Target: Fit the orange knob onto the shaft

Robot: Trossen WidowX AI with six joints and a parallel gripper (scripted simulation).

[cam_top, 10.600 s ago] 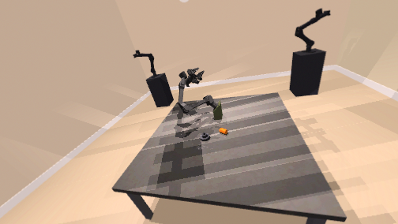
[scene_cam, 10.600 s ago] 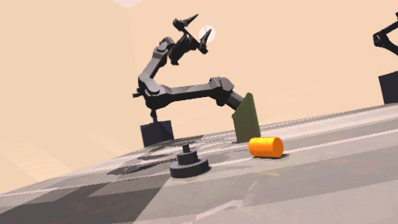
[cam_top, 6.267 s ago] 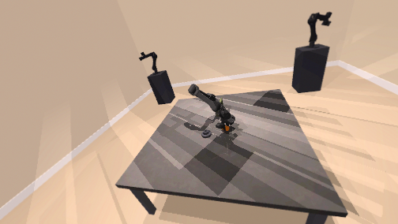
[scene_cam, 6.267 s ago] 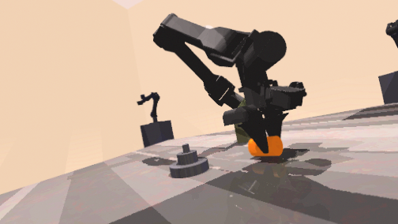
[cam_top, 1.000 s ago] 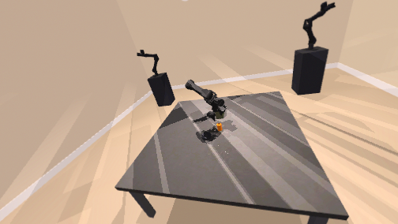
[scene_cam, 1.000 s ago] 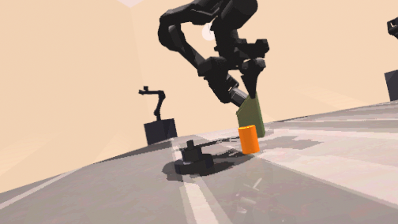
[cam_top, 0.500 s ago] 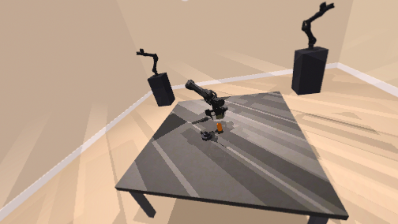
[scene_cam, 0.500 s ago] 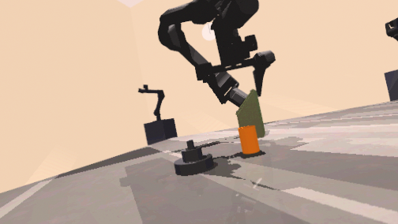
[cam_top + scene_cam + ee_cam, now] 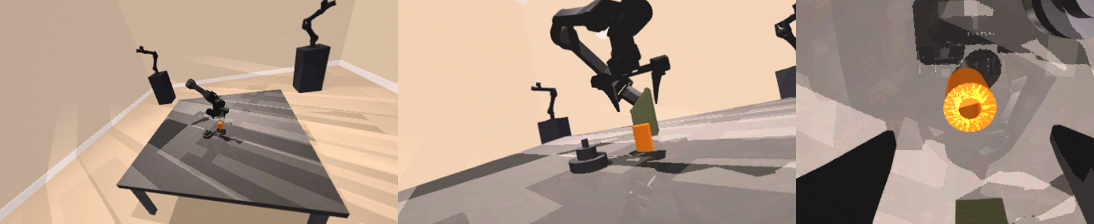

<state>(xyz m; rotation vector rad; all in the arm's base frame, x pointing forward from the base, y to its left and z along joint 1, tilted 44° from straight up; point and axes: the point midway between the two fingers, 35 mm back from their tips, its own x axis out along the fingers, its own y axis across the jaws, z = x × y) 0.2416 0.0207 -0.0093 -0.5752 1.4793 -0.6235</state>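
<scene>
My gripper tip is now 7 cm above the orange knob. The rest, counted from my gripper tip: pedestal 11 cm to the right, 9 cm ahead, 7 cm below.
</scene>
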